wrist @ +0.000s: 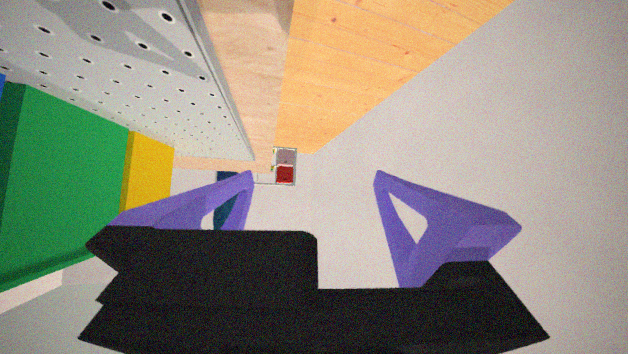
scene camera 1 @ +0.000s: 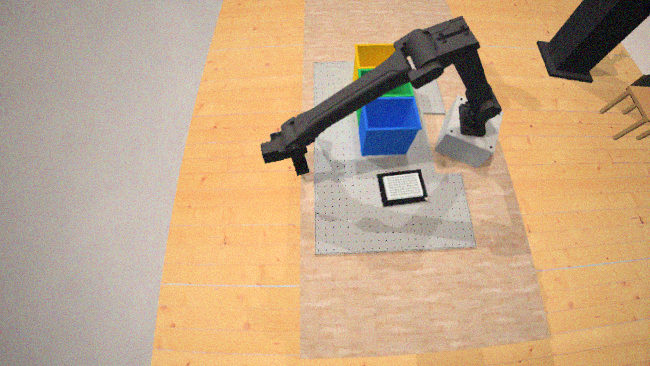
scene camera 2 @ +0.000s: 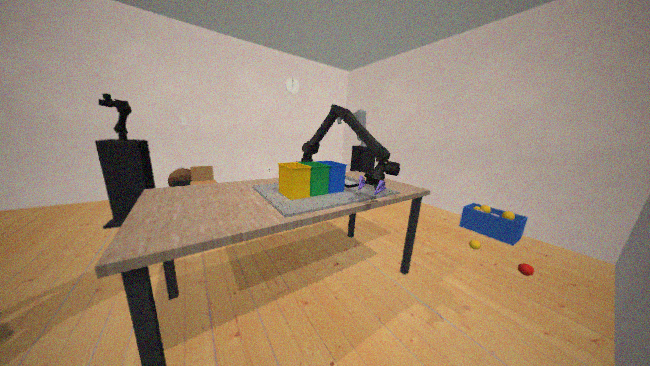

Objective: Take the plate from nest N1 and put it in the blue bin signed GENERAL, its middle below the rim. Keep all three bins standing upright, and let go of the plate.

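Pixels of known places: gripper, fingertip midpoint: (wrist: 313,177) (scene camera 2: 366,192); arm's base at its link origin: (scene camera 1: 471,120).
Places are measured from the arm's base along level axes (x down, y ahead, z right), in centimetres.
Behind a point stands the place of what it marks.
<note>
The white plate (scene camera 1: 403,186) @(x 9.5, y 22.9, z -23.8 cm) with rows of wells lies flat in a black nest (scene camera 1: 381,194) @(x 10.9, y 30.3, z -27.0 cm), in front of the blue bin in the scene camera 1 view. The blue bin (scene camera 1: 389,142) @(x 2.8, y 29.3, z -10.7 cm) (scene camera 2: 337,177) @(x 1.9, y 38.9, z -5.6 cm) stands upright; its GENERAL sign cannot be read. The green bin (scene camera 1: 403,91) @(x 0.6, y 24.4, z 10.9 cm) (scene camera 2: 320,181) @(x 3.3, y 40.8, z 7.2 cm) (wrist: 65,165) @(x 5.1, y 40.5, z 5.3 cm) and the yellow bin (scene camera 1: 375,56) @(x -0.4, y 35.3, z 27.2 cm) (scene camera 2: 294,182) @(x 2.1, y 43.2, z 24.3 cm) (wrist: 150,170) @(x 6.1, y 42.5, z 19.1 cm) stand upright in a row with it. My gripper (scene camera 2: 371,186) @(x 4.5, y 64.1, z -8.6 cm) (wrist: 313,177) @(x 4.5, y 64.1, z -8.6 cm) is open with purple fingers and holds nothing. It is off to the side of the plate, near the table's long edge, and points sideways. Its fingertips are hidden in the scene camera 1 view.
A grey perforated board (scene camera 1: 350,235) @(x 11.9, y 40.0, z -42.1 cm) (scene camera 2: 295,207) @(x 11.9, y 54.7, z 27.5 cm) (wrist: 150,90) @(x 11.9, y 50.6, z -2.0 cm) lies under the bins and nest on the wooden table (scene camera 1: 420,300) @(x 13.2, y 15.9, z -61.0 cm) (scene camera 2: 200,215) @(x 13.2, y 46.6, z 68.3 cm). My arm (scene camera 1: 355,90) @(x -30.0, y 43.4, z -18.3 cm) (scene camera 2: 367,137) @(x -23.6, y 50.2, z -17.0 cm) reaches over the bins from its grey base (scene camera 1: 462,150) @(x 6.3, y 1.4, z -8.8 cm). A black pedestal (scene camera 2: 125,175) stands beyond the table.
</note>
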